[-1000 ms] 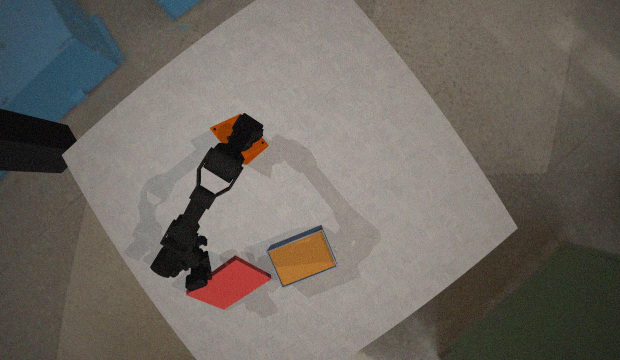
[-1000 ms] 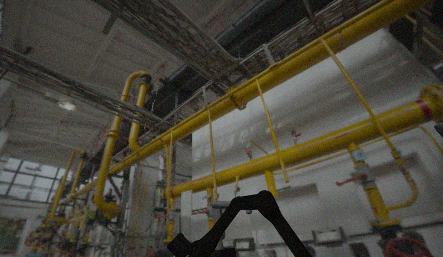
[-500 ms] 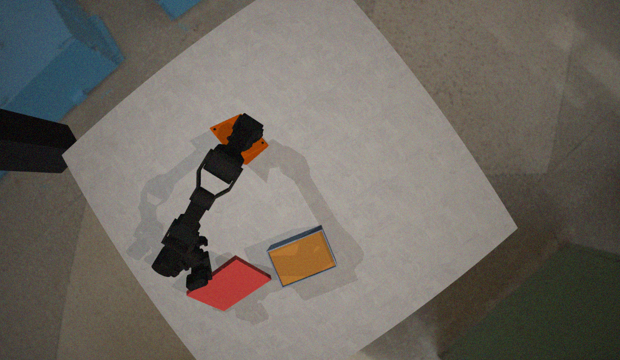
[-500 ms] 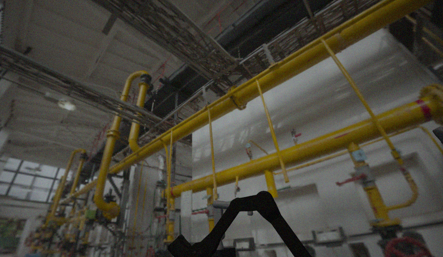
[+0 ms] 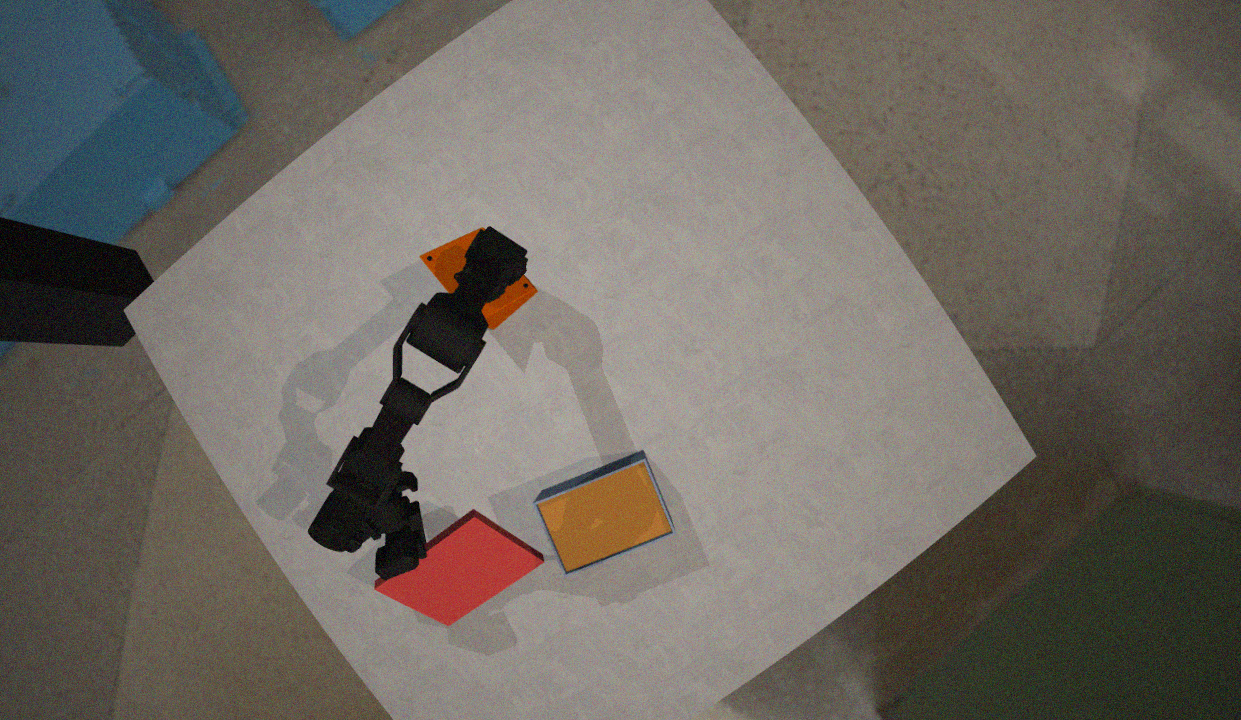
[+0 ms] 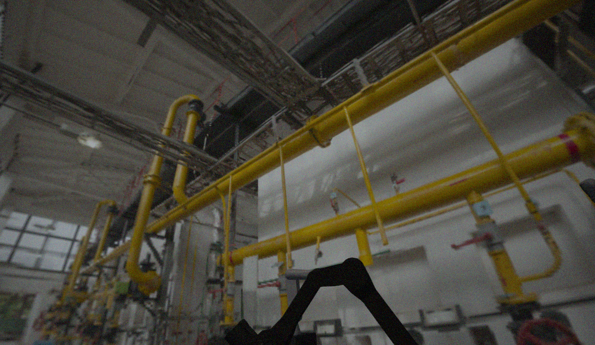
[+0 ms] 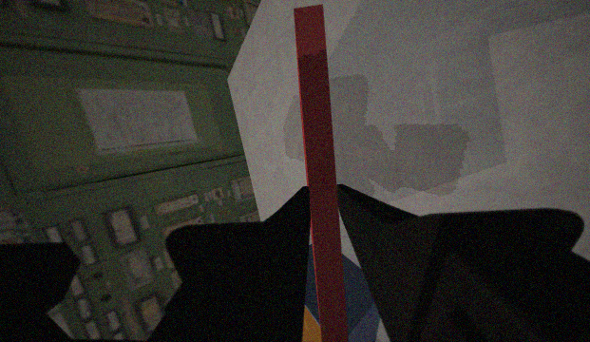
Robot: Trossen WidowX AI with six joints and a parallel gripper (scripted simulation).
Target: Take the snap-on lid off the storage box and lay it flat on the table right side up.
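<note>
Now: the red lid 7 cm ahead of my gripper tip, 1 cm to the left of it and 4 cm below it. From my gripper tip the other things lie so: storage box: 13 cm ahead, 26 cm to the left, 7 cm below.
</note>
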